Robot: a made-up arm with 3 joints. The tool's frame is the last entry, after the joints.
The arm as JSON. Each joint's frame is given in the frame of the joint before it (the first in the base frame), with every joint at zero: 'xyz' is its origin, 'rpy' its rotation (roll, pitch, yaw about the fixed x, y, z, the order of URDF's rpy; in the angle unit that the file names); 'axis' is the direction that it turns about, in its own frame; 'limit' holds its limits. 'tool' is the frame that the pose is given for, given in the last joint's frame.
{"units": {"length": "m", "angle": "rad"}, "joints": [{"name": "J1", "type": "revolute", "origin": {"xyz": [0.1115, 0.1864, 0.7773], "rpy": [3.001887, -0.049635, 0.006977]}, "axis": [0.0, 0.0, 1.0], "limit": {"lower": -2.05, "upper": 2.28}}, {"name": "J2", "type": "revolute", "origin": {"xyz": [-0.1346, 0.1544, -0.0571], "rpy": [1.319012, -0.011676, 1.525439]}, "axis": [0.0, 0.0, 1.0], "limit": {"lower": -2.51, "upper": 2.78}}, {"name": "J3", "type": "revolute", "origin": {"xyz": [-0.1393, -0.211, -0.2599], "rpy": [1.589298, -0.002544, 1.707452]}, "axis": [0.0, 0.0, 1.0], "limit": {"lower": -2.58, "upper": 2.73}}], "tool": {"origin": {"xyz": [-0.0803, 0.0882, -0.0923], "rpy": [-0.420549, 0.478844, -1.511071]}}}
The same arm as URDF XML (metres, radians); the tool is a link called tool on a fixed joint. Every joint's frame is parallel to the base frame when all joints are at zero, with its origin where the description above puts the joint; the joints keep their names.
<robot name="arm">
<joint name="J1" type="revolute"><parent link="base_link"/><child link="link1"/><origin xyz="0.1115 0.1864 0.7773" rpy="0 0 0"/><axis xyz="0.050102 -0.138905 -0.989037"/><limit lower="-2.05" upper="2.28"/></joint>
<joint name="J2" type="revolute"><parent link="link1"/><child link="link2"/><origin xyz="-0.1373 -0.1459 0.0713" rpy="0 0 0"/><axis xyz="0.978608 0.0185 -0.204902"/><limit lower="-2.51" upper="2.78"/></joint>
<joint name="J3" type="revolute"><parent link="link2"/><child link="link3"/><origin xyz="-0.2184 0.1619 0.2399" rpy="0 0 0"/><axis xyz="0 -1 0"/><limit lower="-2.58" upper="2.73"/></joint>
<joint name="tool_fixed" type="fixed"><parent link="link3"/><child link="tool"/><origin xyz="0.1026 0.0923 0.0608" rpy="-1.9246 -0.1278 2.6585"/></joint>
<link name="base_link"/>
<link name="link1"/>
<link name="link2"/>
<link name="link3"/>
<link name="tool"/>
</robot>

